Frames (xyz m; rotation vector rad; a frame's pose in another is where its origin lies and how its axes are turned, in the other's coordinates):
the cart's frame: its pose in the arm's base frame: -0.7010 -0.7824 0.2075 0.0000 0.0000 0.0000
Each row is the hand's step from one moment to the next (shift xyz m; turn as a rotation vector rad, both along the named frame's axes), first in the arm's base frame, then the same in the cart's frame.
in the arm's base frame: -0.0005 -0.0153 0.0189 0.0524 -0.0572 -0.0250
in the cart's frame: -0.0005 -0.0153 0.0189 0.0524 -0.0572 -0.0250
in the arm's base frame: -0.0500 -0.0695 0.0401 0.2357 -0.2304 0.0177
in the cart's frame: -0.0500 -0.0695 0.0401 0.2357 -0.2304 0.0177
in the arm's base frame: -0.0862 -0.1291 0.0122 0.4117 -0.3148 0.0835
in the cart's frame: -0.0862 -0.1291 0.0122 0.4117 -0.3148 0.0835
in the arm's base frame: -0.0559 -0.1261 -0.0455 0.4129 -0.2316 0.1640
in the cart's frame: -0.0559 -0.1261 -0.0455 0.4129 -0.2316 0.1640
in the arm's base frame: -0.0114 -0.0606 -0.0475 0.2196 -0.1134 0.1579
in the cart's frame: -0.0114 -0.0606 -0.0475 0.2196 -0.1134 0.1579
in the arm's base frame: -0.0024 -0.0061 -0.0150 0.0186 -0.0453 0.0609
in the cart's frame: -0.0024 -0.0061 -0.0150 0.0186 -0.0453 0.0609
